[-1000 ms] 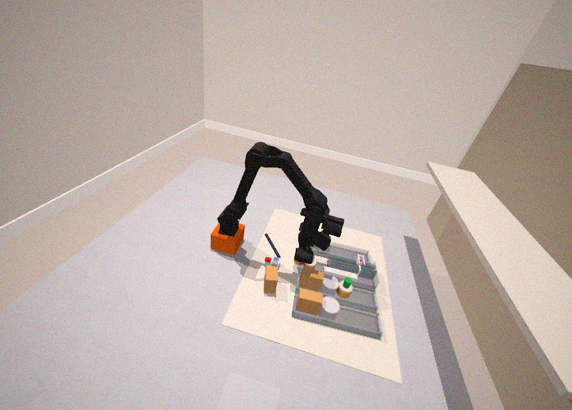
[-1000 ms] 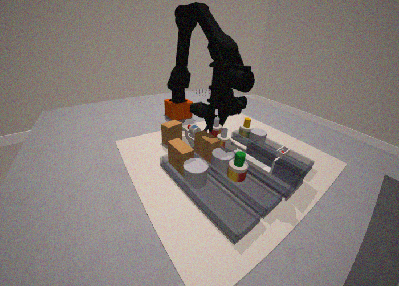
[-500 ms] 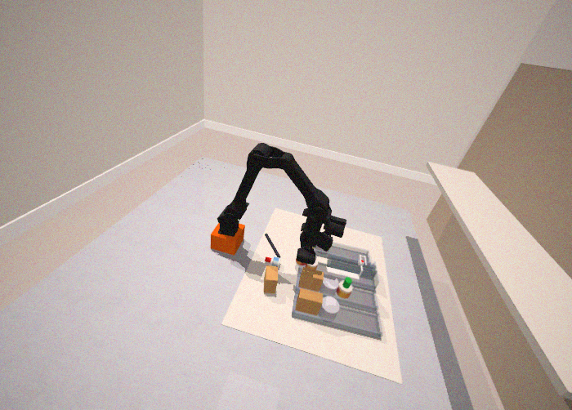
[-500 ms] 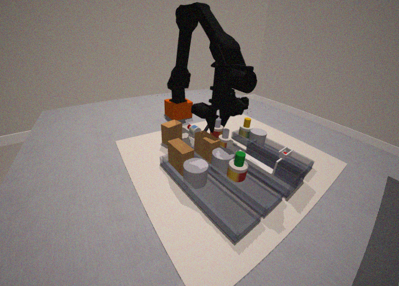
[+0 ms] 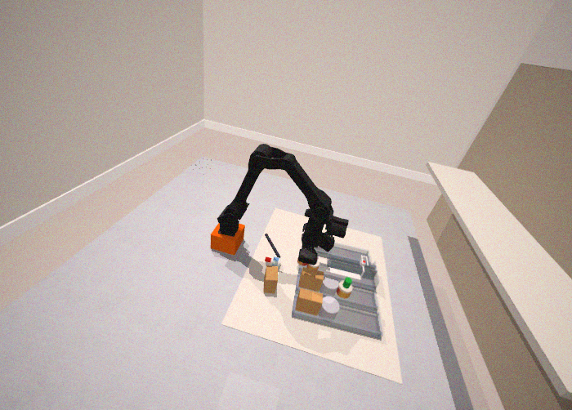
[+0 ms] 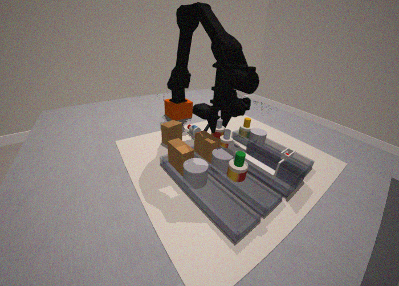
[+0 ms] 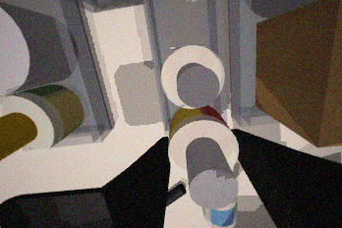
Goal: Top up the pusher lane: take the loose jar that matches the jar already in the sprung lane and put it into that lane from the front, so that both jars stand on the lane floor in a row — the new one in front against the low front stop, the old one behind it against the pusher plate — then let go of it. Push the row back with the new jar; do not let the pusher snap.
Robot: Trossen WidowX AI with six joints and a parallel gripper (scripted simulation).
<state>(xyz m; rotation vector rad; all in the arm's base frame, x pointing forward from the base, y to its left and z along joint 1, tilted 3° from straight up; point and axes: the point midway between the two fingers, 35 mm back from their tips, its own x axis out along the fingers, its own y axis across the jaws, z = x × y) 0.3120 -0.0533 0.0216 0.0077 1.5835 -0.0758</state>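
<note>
Right now the yellow-capped jar is 30 mm ahead of my gripper tip, 130 mm to the left of it and 10 mm below it. Round my gripper tip: narrow lane: 170 mm ahead, 10 mm to the left, 40 mm below; then brown box: 110 mm behind, 110 mm to the right, 20 mm below; then dark stick: 130 mm behind, 80 mm to the left, 50 mm below.
</note>
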